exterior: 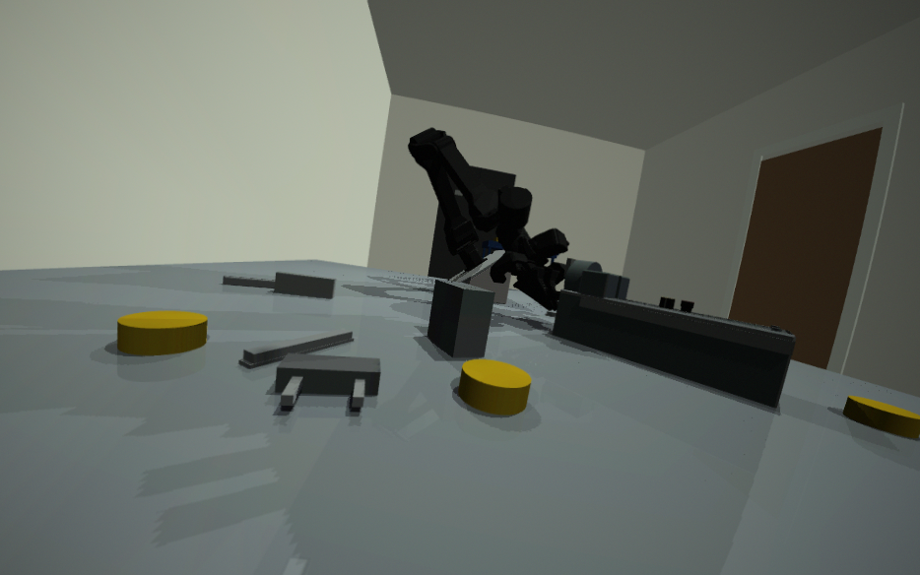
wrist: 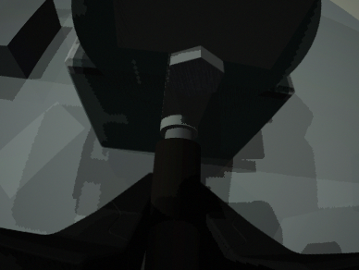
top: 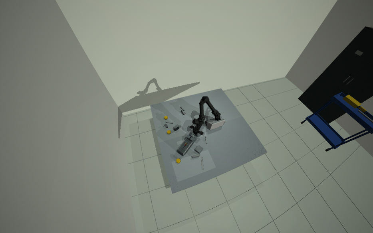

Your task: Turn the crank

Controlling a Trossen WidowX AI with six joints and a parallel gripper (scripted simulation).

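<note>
Now: the red pointer 17 cm ahead of my gripper tip, 8 cm to the left of it and 5 cm above it. From my gripper tip the other things lie so: bracket 26 cm ahead, 32 cm to the right, 3 cm below; then dark crank handle 2 cm behind, 1 cm to the right, 3 cm above.
</note>
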